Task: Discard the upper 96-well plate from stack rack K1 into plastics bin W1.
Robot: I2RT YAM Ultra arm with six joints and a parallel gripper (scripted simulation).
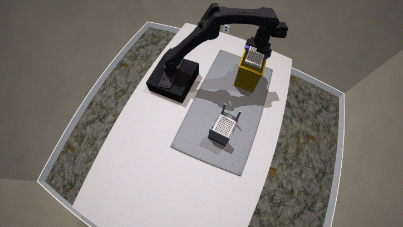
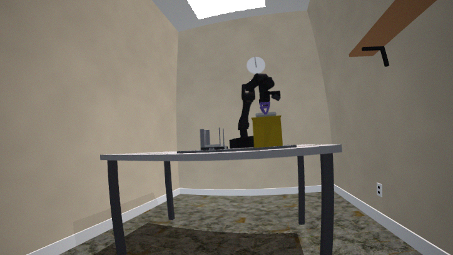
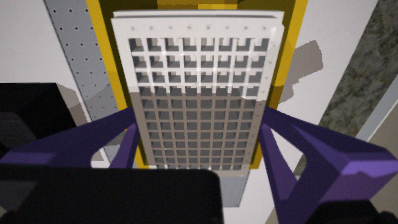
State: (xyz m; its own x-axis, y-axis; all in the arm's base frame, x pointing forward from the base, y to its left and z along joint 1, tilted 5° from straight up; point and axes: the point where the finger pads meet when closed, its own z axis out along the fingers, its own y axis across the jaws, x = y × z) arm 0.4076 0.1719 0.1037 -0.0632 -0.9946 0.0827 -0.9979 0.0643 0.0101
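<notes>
The yellow plastics bin W1 lies 11 cm below my hand.
</notes>
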